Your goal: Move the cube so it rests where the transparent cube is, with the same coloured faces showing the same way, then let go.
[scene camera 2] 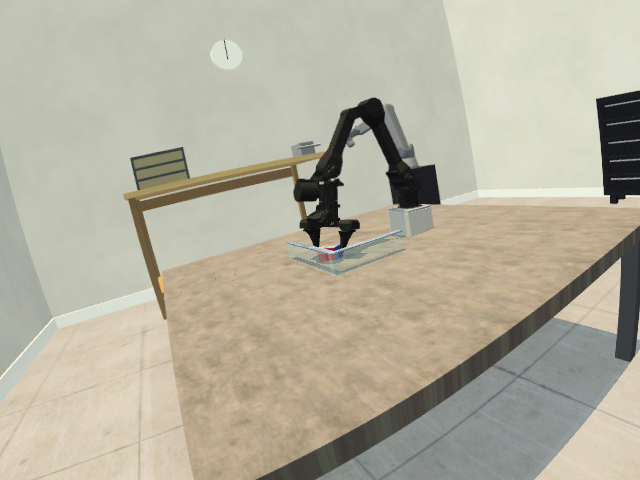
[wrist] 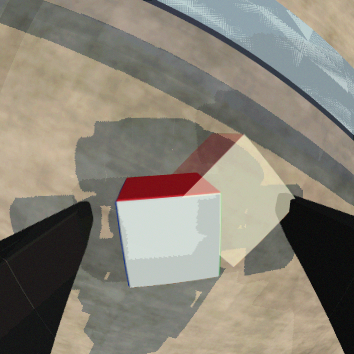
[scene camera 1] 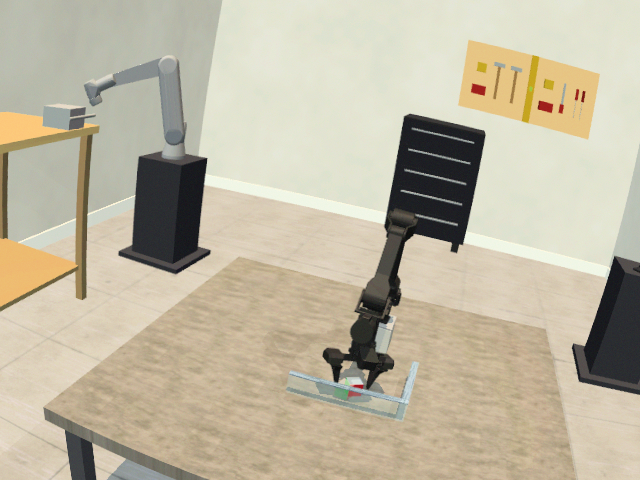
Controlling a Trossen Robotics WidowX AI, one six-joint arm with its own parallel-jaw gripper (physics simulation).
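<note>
The cube (scene camera 1: 355,387) (scene camera 2: 328,254) (wrist: 167,235) sits on the table, white face up. In the wrist view its red face is toward the top, with a thin blue edge at left and a green edge at right. The transparent cube (wrist: 255,200) overlaps its right side in that view; its pale face is up, its red side faces upper left, and it is turned roughly 45 degrees from the cube. My gripper (scene camera 1: 352,384) (scene camera 2: 330,248) (wrist: 185,206) is open above the cube, one finger on either side, the left finger nearer it. The two cubes are hard to tell apart in the scene views.
A low transparent L-shaped wall (scene camera 1: 310,378) (scene camera 2: 372,239) (wrist: 260,40) stands on the wooden table (scene camera 1: 217,351) (scene camera 2: 413,320), close to both cubes. It runs past the top right of the wrist view. The arm's pale base (scene camera 1: 384,335) (scene camera 2: 412,221) stands behind the cubes in scene camera 1.
</note>
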